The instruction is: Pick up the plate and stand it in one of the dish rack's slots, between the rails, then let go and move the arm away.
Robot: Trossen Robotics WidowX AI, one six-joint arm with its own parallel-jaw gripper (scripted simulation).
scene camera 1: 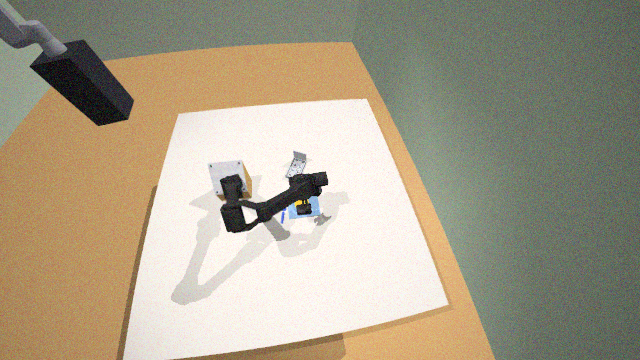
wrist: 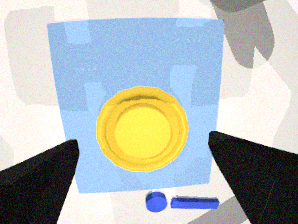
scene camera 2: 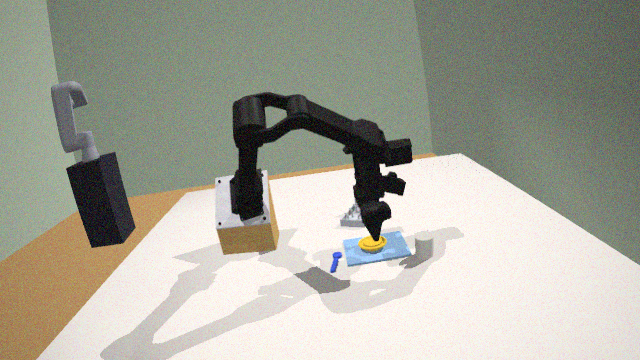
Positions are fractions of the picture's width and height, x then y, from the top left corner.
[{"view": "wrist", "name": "gripper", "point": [0.49,0.64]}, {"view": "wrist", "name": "yellow plate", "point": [0.47,0.58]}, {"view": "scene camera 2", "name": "gripper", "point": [0.58,0.65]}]
